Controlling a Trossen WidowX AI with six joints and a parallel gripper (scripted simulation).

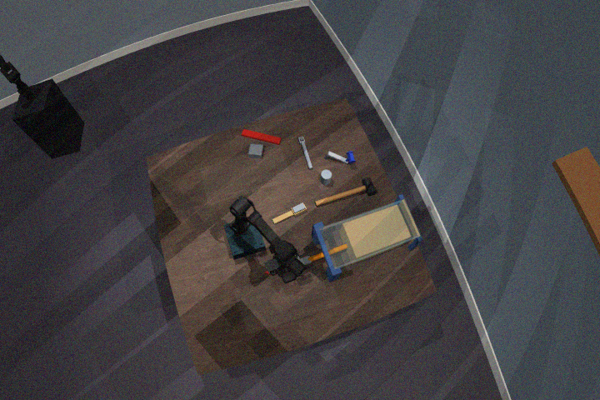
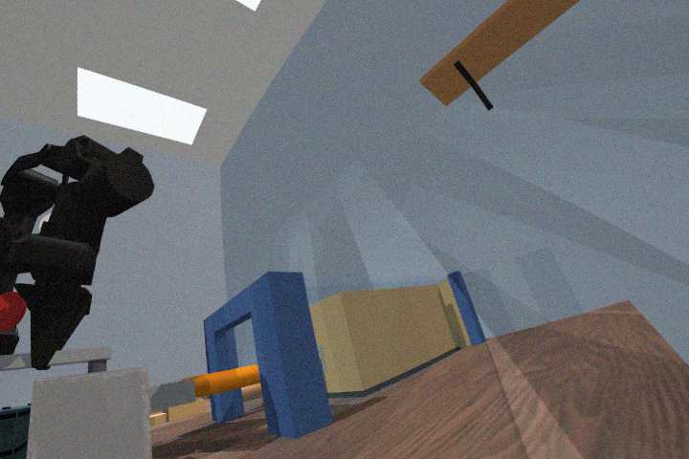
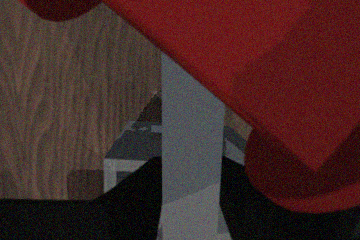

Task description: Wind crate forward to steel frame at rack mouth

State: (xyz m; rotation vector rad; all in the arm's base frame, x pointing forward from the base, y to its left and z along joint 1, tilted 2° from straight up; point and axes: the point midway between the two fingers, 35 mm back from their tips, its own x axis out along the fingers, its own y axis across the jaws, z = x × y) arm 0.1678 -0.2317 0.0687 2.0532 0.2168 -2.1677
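Right now my gripper tip is 3 cm short of the grey winch and 7 cm above it. The rest, counted from my gripper tip: red-knobbed winch handle: 1 cm behind, 2 cm above; blue steel frame: 21 cm ahead, 3 cm to the left, 1 cm above; red knob: 5 cm behind, 1 cm to the right, 5 cm above.
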